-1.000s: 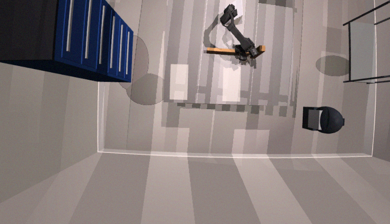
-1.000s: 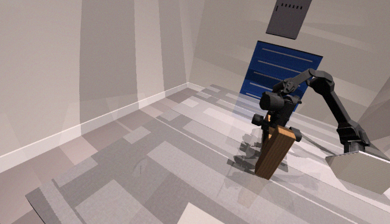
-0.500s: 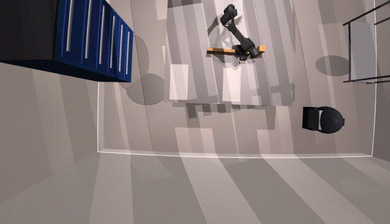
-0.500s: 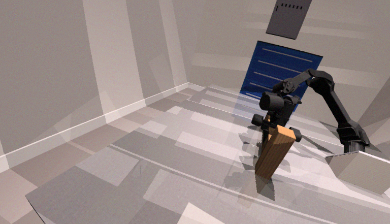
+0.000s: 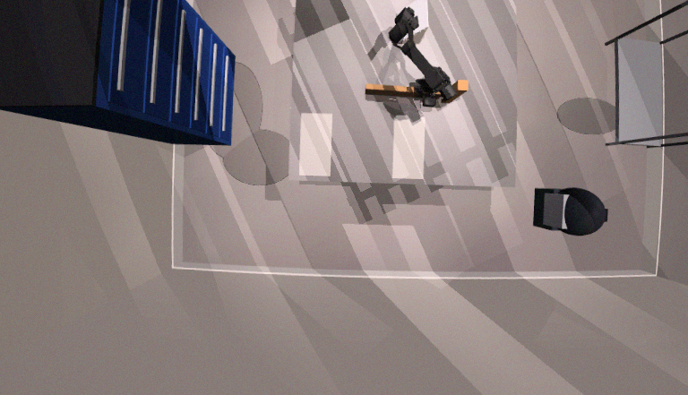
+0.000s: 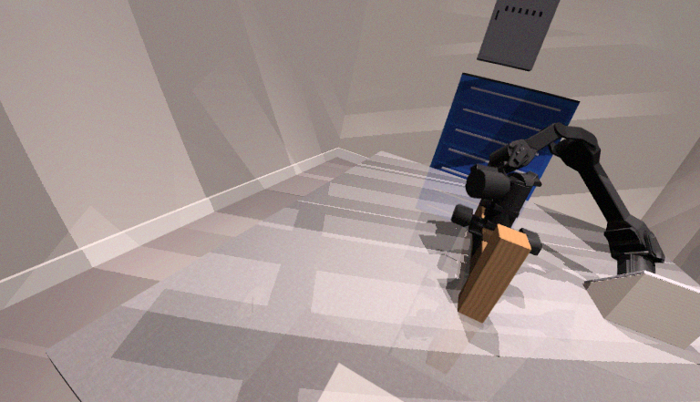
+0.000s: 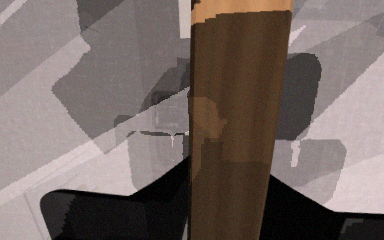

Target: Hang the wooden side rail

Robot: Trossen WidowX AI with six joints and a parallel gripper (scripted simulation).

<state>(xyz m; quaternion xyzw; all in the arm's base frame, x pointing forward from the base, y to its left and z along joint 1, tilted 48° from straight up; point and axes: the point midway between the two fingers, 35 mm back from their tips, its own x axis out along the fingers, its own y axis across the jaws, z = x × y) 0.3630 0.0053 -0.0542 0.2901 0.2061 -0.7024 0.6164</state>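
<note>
Now: gripper tip 20 mm short of the headboard post, 130 mm to the right of it and 40 mm below it.
</note>
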